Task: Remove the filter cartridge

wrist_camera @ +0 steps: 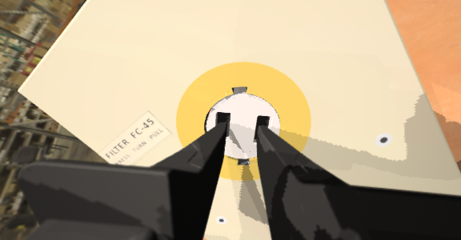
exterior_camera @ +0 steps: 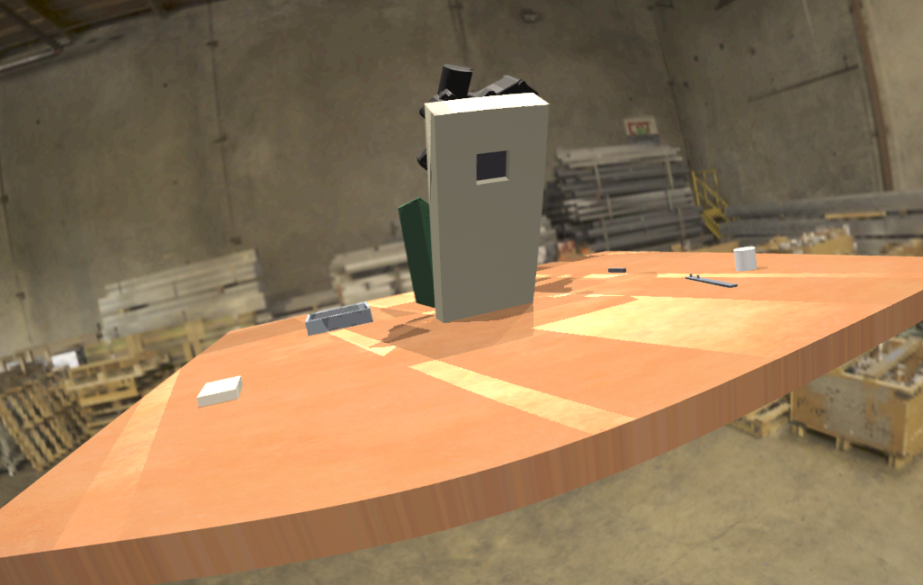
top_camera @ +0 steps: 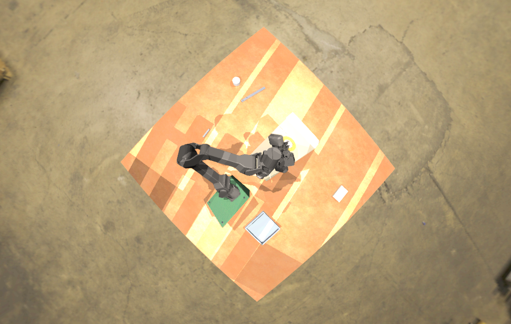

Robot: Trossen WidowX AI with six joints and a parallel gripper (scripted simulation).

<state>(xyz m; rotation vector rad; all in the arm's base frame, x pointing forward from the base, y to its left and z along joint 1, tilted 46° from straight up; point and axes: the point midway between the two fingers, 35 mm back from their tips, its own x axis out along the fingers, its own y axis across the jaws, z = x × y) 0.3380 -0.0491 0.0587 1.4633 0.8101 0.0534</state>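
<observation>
Right now my gripper tip is 2 cm short of the round white filter cartridge and 1 cm above it. Also, from my gripper tip: white block (10 cm ahead, 47 cm to the right, 28 cm below); then tray (40 cm behind, 29 cm to the right, 27 cm below).
</observation>
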